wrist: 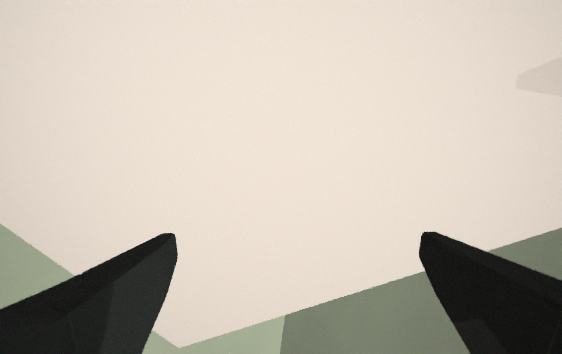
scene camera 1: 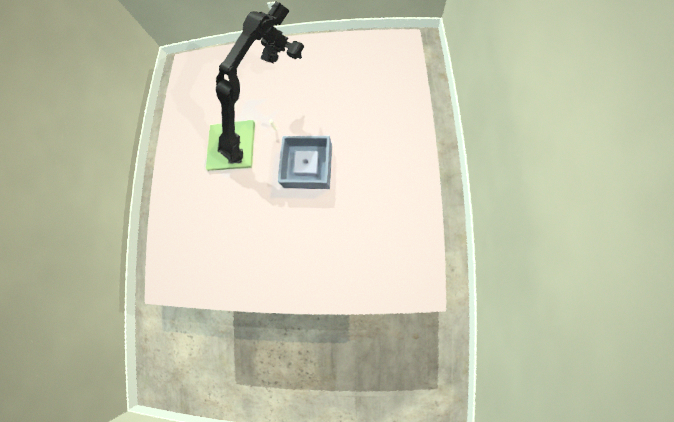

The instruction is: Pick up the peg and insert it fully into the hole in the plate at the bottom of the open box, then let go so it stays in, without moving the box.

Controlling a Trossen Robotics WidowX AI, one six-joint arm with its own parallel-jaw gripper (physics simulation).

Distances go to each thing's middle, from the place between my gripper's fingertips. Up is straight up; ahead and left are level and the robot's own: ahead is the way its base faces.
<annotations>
The blue-grey box [scene camera 1: 286,178] is 390 mm to the right of my hand, 180 mm below it and 40 mm ahead of it.
</annotations>
